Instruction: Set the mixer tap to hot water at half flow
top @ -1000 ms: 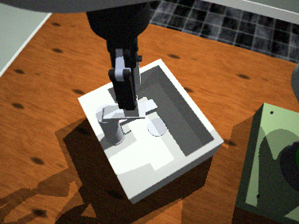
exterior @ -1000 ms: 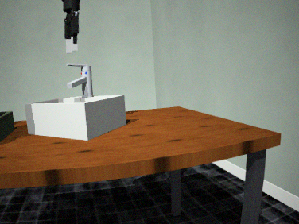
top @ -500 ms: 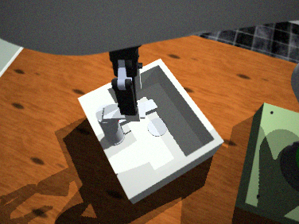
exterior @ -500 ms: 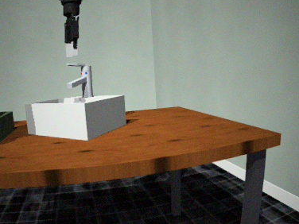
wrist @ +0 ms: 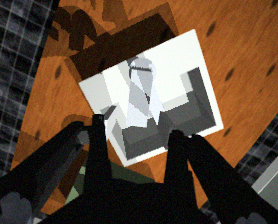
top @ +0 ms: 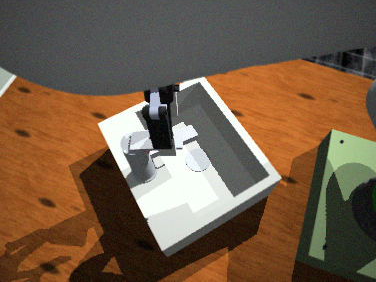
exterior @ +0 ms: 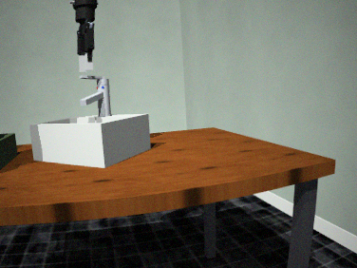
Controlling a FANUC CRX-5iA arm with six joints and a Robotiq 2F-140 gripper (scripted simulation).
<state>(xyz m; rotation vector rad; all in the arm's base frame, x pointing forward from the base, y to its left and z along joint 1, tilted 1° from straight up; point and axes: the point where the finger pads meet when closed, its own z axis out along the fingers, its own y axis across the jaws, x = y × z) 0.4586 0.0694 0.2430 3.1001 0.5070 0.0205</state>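
Now: the grey lever 50 mm below my hand, 20 mm ahead of it and 10 mm to the left of it. The rest, counted from my hand: mixer tap: 100 mm below, 40 mm ahead, 10 mm to the left; white basin: 290 mm below, 70 mm to the right, 10 mm behind.
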